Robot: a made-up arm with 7 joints. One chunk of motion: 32 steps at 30 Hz.
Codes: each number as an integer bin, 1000 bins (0 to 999) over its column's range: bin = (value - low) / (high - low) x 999, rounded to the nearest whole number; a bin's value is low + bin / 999 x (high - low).
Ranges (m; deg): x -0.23..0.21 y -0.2..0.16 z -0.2..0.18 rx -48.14..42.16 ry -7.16..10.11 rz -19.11..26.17
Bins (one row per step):
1: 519 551 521 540 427 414
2: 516 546 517 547 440 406
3: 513 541 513 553 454 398
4: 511 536 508 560 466 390
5: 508 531 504 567 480 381
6: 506 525 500 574 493 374
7: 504 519 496 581 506 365
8: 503 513 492 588 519 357
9: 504 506 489 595 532 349
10: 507 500 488 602 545 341
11: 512 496 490 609 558 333
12: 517 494 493 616 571 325
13: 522 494 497 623 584 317
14: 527 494 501 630 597 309
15: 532 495 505 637 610 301
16: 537 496 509 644 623 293
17: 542 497 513 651 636 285
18: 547 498 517 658 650 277
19: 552 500 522 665 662 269
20: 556 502 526 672 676 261
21: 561 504 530 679 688 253
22: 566 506 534 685 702 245
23: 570 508 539 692 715 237
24: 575 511 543 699 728 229
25: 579 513 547 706 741 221
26: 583 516 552 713 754 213
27: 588 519 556 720 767 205
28: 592 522 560 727 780 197
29: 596 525 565 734 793 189
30: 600 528 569 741 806 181
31: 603 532 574 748 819 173
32: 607 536 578 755 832 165
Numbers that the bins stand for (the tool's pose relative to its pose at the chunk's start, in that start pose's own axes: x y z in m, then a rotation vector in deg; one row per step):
1: -0.0014 -0.0014 -0.0018 0.67 0.22 -0.35
2: -0.0027 -0.0032 -0.0033 1.30 0.45 -0.71
3: -0.0041 -0.0050 -0.0049 1.85 0.69 -1.07
4: -0.0049 -0.0068 -0.0068 2.48 0.90 -1.43
5: -0.0063 -0.0086 -0.0083 3.11 1.14 -1.84
6: -0.0071 -0.0108 -0.0098 3.74 1.36 -2.16
7: -0.0080 -0.0130 -0.0113 4.38 1.59 -2.57
8: -0.0085 -0.0151 -0.0129 5.01 1.81 -2.93
9: -0.0080 -0.0177 -0.0140 5.64 2.04 -3.29
10: -0.0067 -0.0198 -0.0144 6.28 2.26 -3.65
11: -0.0045 -0.0213 -0.0136 6.91 2.49 -4.02
12: -0.0023 -0.0220 -0.0125 7.54 2.71 -4.38
13: -0.0001 -0.0220 -0.0110 8.17 2.94 -4.74
14: 0.0021 -0.0220 -0.0094 8.81 3.16 -5.10
15: 0.0043 -0.0216 -0.0079 9.44 3.39 -5.47
16: 0.0065 -0.0213 -0.0064 10.07 3.61 -5.83
17: 0.0087 -0.0209 -0.0049 10.70 3.83 -6.19
18: 0.0109 -0.0205 -0.0033 11.34 4.08 -6.55
19: 0.0131 -0.0198 -0.0014 11.97 4.28 -6.92
20: 0.0149 -0.0191 0.0001 12.60 4.53 -7.28
21: 0.0171 -0.0184 0.0016 13.24 4.73 -7.64
22: 0.0193 -0.0177 0.0031 13.78 4.98 -8.01
23: 0.0211 -0.0169 0.0050 14.41 5.20 -8.37
24: 0.0233 -0.0159 0.0065 15.04 5.43 -8.73
25: 0.0250 -0.0151 0.0081 15.68 5.65 -9.09
26: 0.0268 -0.0141 0.0100 16.31 5.87 -9.46
27: 0.0290 -0.0130 0.0115 16.94 6.10 -9.82
28: 0.0307 -0.0119 0.0130 17.57 6.32 -10.18
29: 0.0325 -0.0108 0.0149 18.21 6.55 -10.54
30: 0.0343 -0.0097 0.0164 18.84 6.77 -10.91
31: 0.0356 -0.0083 0.0183 19.47 7.00 -11.27
32: 0.0373 -0.0068 0.0199 20.10 7.22 -11.63

